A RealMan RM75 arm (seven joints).
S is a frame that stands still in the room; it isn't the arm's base.
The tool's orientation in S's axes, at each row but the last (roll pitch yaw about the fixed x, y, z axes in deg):
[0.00 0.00 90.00]
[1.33 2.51 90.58]
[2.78 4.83 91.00]
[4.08 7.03 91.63]
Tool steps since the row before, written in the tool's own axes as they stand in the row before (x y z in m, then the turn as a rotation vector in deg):
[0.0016 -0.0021 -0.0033 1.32 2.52 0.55]
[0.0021 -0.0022 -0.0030 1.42 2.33 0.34]
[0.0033 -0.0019 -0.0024 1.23 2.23 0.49]
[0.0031 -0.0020 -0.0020 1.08 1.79 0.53]
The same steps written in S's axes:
[0.0021 0.0016 -0.0033 -2.52 1.32 0.55]
[0.0021 0.0020 -0.0031 -2.34 1.41 0.33]
[0.0017 0.0031 -0.0028 -2.23 1.24 0.49]
[0.0018 0.0029 -0.0025 -1.78 1.10 0.52]

